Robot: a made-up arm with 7 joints. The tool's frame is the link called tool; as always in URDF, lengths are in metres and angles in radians. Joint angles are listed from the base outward. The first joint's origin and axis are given. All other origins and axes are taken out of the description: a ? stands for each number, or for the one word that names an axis. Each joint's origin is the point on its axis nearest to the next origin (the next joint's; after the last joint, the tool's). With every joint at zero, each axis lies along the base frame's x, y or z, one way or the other. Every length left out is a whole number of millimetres.
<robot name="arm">
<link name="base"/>
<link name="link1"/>
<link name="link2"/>
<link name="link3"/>
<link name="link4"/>
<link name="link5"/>
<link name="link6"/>
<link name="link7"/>
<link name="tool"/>
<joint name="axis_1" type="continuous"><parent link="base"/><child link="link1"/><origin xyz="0.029 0.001 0.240"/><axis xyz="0 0 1"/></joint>
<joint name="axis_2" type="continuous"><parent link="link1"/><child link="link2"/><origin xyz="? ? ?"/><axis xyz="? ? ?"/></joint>
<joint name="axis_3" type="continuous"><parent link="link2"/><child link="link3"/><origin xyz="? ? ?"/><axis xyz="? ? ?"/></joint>
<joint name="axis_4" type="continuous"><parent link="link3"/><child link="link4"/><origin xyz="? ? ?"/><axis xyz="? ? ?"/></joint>
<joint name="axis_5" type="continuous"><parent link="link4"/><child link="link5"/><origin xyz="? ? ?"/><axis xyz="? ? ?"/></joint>
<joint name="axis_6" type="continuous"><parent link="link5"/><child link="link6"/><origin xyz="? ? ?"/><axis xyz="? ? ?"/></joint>
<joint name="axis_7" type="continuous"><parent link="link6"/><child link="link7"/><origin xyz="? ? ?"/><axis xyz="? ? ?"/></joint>
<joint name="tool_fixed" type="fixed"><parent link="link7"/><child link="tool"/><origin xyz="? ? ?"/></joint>
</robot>
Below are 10 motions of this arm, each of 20 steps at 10 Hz.
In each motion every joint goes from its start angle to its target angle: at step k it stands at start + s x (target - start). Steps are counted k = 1, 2, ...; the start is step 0. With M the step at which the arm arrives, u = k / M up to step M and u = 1 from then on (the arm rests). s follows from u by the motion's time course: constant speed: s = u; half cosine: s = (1 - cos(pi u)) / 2; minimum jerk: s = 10 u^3 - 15 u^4 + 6 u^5.
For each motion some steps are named. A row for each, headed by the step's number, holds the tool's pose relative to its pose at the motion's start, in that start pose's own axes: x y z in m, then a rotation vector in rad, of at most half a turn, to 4 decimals.
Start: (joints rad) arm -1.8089 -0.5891 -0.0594 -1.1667 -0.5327 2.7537 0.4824
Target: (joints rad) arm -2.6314 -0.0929 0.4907 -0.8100 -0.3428 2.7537 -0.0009
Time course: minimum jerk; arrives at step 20
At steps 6, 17, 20:
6: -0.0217 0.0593 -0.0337 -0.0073 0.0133 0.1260
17: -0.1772 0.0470 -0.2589 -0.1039 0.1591 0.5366
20: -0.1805 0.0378 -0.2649 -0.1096 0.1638 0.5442

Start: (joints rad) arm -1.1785 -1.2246 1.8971 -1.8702 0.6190 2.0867 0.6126
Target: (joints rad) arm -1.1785 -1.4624 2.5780 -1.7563 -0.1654 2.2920 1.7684
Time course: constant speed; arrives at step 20
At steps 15, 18, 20:
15: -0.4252 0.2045 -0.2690 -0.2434 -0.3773 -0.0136
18: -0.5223 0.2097 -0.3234 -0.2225 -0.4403 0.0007
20: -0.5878 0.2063 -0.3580 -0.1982 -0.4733 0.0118

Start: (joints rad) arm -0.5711 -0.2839 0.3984 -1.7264 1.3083 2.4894 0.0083
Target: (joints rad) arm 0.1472 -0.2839 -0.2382 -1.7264 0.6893 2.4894 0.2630
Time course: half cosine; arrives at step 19
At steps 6, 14, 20:
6: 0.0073 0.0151 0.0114 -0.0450 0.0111 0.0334
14: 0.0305 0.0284 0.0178 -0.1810 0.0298 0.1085
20: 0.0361 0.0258 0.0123 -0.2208 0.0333 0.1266

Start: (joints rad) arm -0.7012 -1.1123 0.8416 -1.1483 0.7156 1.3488 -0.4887
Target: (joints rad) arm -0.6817 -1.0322 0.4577 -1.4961 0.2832 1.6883 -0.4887
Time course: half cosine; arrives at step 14
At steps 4, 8, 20:
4: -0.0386 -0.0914 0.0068 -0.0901 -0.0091 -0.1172
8: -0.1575 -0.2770 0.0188 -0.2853 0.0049 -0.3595
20: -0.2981 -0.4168 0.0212 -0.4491 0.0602 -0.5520

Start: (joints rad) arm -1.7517 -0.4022 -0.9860 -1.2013 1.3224 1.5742 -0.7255
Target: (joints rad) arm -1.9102 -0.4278 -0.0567 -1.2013 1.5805 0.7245 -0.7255
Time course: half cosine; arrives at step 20
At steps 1, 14, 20:
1: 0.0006 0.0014 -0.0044 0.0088 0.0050 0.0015
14: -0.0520 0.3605 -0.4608 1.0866 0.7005 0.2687
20: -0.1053 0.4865 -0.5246 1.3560 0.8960 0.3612

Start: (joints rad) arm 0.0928 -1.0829 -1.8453 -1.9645 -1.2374 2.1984 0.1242
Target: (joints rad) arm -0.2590 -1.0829 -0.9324 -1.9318 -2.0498 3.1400 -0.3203
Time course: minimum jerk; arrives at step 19
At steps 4, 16, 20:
4: 0.0143 0.0037 0.0532 -0.0452 -0.1203 0.0659
16: -0.1495 0.1752 0.6837 -1.0858 -1.4237 1.1366
20: -0.1627 0.1834 0.6972 -1.1340 -1.4509 1.1797

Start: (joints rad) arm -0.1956 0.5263 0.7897 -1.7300 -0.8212 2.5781 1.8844
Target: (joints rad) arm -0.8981 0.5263 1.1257 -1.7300 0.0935 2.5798 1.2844
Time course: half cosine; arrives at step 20
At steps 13, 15, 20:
13: 0.3671 -0.0927 0.0855 0.0765 0.2406 -0.4172
15: 0.4238 -0.1236 0.1066 0.1199 0.2749 -0.4841
20: 0.4849 -0.1637 0.1331 0.1802 0.3093 -0.5585

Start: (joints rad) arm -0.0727 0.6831 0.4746 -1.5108 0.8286 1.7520 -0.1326
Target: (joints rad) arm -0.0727 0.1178 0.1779 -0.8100 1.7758 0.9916 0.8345
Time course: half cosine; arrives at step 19
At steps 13, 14, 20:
13: -0.5221 0.6430 0.3980 0.3199 0.1150 0.1208
14: -0.5998 0.6867 0.4061 0.2994 0.1442 0.1566
20: -0.8071 0.7760 0.4033 0.2082 0.2092 0.2493

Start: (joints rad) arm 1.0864 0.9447 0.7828 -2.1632 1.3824 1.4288 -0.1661
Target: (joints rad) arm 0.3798 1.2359 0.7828 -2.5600 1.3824 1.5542 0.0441
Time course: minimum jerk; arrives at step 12
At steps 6, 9, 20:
6: -0.0621 -0.1322 0.1063 0.3660 -0.0308 -0.1374
9: -0.1010 -0.2193 0.1016 0.6327 0.0496 -0.2199
20: -0.1097 -0.2354 0.0903 0.6952 0.0846 -0.2362

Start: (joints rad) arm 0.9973 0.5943 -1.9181 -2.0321 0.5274 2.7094 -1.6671
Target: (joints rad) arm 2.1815 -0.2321 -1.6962 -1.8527 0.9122 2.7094 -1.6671
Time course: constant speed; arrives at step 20
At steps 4, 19, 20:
4: 0.1529 0.0203 0.0314 0.0541 -0.3496 0.0005
19: 0.6284 0.2887 0.3649 0.7134 -1.4559 0.0853
20: 0.6480 0.3166 0.3969 0.7832 -1.5087 0.0964

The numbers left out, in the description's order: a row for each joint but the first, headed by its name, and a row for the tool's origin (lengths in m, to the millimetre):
axis_2: xyz -0.015 -0.019 0.000, axis 0 1 0
axis_3: xyz 0.010 0.000 0.455, axis 0 0 1
axis_4: xyz 0.027 -0.030 0.000, axis 0 -1 0
axis_5: xyz -0.147 0.000 0.702, axis 0 0 1
axis_6: xyz 0.019 0.006 0.000, axis 0 -1 0
axis_7: xyz 0.166 0.000 -0.030, axis 0 0 -1
tool: xyz -0.011 0.004 0.000

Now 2 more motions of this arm.
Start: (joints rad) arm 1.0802 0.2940 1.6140 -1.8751 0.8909 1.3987 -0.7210
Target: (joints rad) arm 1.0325 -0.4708 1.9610 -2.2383 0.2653 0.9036 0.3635
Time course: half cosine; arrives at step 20
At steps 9, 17, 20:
9: -0.0250 -0.0851 -0.2508 -0.3332 0.5682 -0.7353
17: -0.2187 -0.2528 -0.4166 -1.0510 1.0916 -1.7204
20: -0.2457 -0.2677 -0.4220 -1.1464 1.1352 -1.8189

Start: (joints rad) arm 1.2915 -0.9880 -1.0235 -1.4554 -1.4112 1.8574 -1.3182
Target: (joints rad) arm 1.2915 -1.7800 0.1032 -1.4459 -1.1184 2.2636 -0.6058
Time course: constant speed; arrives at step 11
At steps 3, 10, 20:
3: -0.1293 0.0319 0.1817 -0.3129 -0.3665 -0.3633
10: -0.6071 0.5147 0.4526 -0.9937 -1.2633 -1.1931
20: -0.6601 0.6297 0.4620 -1.0978 -1.3962 -1.2853

